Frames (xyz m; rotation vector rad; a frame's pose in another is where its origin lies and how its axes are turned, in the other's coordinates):
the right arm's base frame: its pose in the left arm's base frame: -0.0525 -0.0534 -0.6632 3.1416 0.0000 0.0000
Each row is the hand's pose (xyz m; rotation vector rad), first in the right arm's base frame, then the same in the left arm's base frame.
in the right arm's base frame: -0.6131 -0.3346 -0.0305 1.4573 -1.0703 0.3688
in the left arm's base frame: -0.6656 0.2812 -0.6327 -1.3828 0.3649 1.0591
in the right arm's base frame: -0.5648 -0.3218 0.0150 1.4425 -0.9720 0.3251
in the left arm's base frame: -0.6173 0.2684 -0.6782 -1.4503 0.3255 0.9731
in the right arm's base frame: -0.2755 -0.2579 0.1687 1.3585 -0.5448 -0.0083
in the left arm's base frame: -0.3280 0.2045 -0.8319 -1.7105 -0.0087 0.5719
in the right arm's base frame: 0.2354 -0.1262 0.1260 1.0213 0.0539 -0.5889
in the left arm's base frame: 0.1829 0.0728 -0.7892 -2.0258 -0.6769 -0.0620
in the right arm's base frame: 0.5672 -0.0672 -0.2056 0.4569 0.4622 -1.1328
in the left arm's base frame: 0.5147 0.0138 -0.4576 -2.2054 -1.4633 -0.5971
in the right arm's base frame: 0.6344 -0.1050 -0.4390 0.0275 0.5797 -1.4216
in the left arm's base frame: 0.5819 0.0516 -0.2242 -2.2426 -2.0042 -0.8173
